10 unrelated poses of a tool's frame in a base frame.
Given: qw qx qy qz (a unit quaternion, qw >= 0); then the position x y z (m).
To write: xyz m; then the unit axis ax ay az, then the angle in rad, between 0 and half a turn. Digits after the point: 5 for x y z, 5 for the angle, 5 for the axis.
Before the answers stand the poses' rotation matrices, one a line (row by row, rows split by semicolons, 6 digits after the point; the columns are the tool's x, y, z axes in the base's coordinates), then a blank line. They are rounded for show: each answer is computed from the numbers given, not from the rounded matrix.
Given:
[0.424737 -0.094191 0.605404 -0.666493 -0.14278 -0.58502 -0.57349]
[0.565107 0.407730 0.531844 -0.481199 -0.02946 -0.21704 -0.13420]
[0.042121 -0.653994 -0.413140 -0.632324 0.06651 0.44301 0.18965]
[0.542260 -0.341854 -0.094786 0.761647 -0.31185 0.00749 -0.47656]
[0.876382 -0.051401 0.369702 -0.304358 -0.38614 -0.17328 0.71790]
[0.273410 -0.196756 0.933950 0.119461 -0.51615 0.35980 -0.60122]
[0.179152 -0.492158 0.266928 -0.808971 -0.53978 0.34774 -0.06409]
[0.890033 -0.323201 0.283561 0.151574 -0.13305 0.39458 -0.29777]
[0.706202 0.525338 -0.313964 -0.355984 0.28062 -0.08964 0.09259]
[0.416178 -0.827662 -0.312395 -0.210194 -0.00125 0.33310 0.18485]
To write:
-0.621453 0.452121 0.639830; -0.680215 0.093831 -0.726982; -0.388720 -0.887008 0.249228
-0.028821 0.977555 0.208699; -0.110160 0.204408 -0.972668; -0.993496 -0.051023 0.101797
-0.141036 0.593650 0.792268; 0.487114 -0.655083 0.577570; 0.861875 0.467383 -0.196785
-0.178180 -0.761215 -0.623541; 0.890827 -0.393940 0.226360; -0.417947 -0.515134 0.748303
0.541374 0.495461 0.679288; -0.571473 0.809448 -0.134950; -0.616711 -0.315137 0.721357
-0.773068 -0.432844 0.463693; -0.302197 0.894032 0.330731; -0.557712 0.115551 -0.821952
-0.451370 0.027116 0.891925; -0.552599 -0.793308 -0.255532; 0.700642 -0.608216 0.373060
0.793237 -0.453107 0.406780; 0.086517 0.745133 0.661281; -0.602736 -0.489359 0.630268
0.549404 0.172919 -0.817468; -0.832668 0.194590 -0.518458; 0.069420 0.965523 0.250893
0.716456 0.692071 0.087915; 0.342158 -0.458411 0.820236; 0.607963 -0.557582 -0.565229

[-0.14278 -0.58502 -0.57349 -0.10404 0.66872 -0.73620 2.26425]
[-0.02946 -0.21704 -0.13420 0.49421 0.64465 -0.58326 1.94047]
[0.06651 0.44301 0.18965 -0.65457 -0.41351 -0.63289 3.05733]
[-0.31185 0.00749 -0.47656 -0.40687 -0.11281 0.90649 1.99534]
[-0.38614 -0.17328 0.71790 -0.10673 0.76763 -0.63195 1.00500]
[-0.51615 0.35980 -0.60122 -0.20455 0.97095 0.12419 2.58772]
[-0.53978 0.34774 -0.06409 -0.50025 0.27132 -0.82227 2.78134]
[-0.13305 0.39458 -0.29777 -0.70894 0.62199 0.33248 0.94676]
[0.28062 -0.08964 0.09259 0.74199 -0.44345 -0.50280 1.57335]
[-0.00125 0.33310 0.18485 -0.91024 -0.34356 -0.23116 2.28312]

